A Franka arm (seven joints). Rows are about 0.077 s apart.
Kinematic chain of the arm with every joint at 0, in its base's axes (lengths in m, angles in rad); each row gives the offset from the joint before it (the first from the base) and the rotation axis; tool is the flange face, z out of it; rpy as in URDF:
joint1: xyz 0 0 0.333 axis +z
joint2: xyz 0 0 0 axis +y
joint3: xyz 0 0 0.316 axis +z
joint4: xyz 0.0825 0 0 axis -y
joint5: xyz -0.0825 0 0.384 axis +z
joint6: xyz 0 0 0 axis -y
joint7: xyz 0.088 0 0 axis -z
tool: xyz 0 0 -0.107 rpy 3.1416 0 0
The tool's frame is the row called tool.
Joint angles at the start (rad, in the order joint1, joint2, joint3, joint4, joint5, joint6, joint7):
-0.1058 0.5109 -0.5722 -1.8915 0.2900 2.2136 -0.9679
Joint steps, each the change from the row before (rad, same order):
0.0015 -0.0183 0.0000 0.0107 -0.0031 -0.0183 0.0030
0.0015 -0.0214 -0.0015 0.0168 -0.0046 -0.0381 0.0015
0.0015 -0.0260 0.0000 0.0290 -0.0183 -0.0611 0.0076
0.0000 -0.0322 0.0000 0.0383 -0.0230 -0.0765 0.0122
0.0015 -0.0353 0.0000 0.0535 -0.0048 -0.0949 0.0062
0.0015 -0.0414 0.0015 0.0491 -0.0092 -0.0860 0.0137
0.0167 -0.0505 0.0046 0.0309 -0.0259 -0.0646 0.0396
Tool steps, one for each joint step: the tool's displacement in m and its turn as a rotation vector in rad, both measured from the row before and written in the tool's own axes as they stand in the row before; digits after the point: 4 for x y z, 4 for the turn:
0.0025 -0.0010 -0.0129 0.0015 0.0125 -0.0031
0.0020 -0.0015 -0.0158 0.0113 0.0071 -0.0057
0.0031 -0.0030 -0.0216 0.0137 -0.0034 -0.0112
0.0017 -0.0035 -0.0281 0.0141 -0.0049 -0.0087
0.0026 -0.0066 -0.0356 0.0250 0.0088 -0.0113
-0.0003 -0.0091 -0.0376 0.0159 0.0122 -0.0066
0.0014 -0.0174 -0.0349 -0.0015 0.0061 0.0009

